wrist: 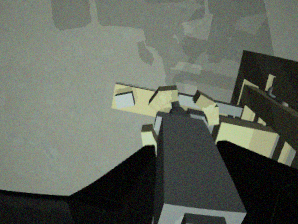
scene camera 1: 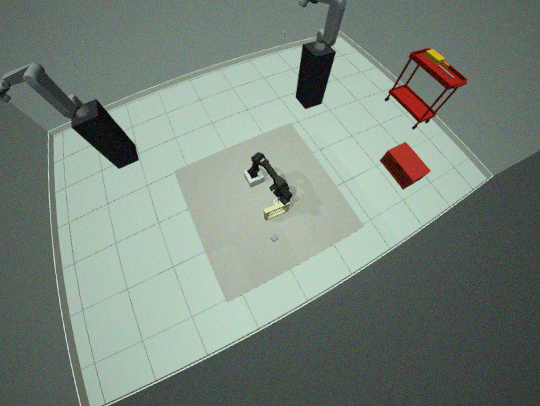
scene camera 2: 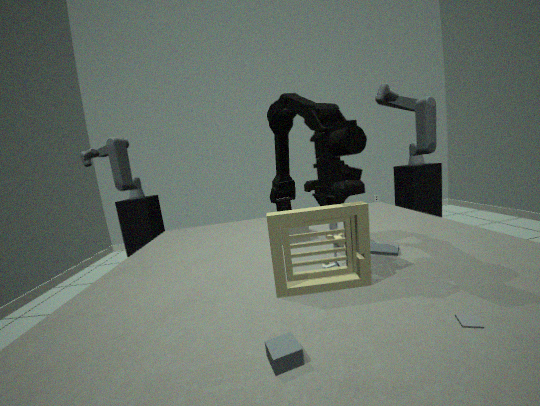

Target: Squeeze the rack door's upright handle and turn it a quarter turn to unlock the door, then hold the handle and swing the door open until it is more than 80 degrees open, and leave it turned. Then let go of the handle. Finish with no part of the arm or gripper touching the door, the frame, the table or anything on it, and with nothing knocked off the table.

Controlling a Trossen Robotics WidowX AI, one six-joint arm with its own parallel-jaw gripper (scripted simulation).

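I can see my gripper (scene camera 2: 333,220), and the same gripper is there for me in the wrist view (wrist: 186,153) too.
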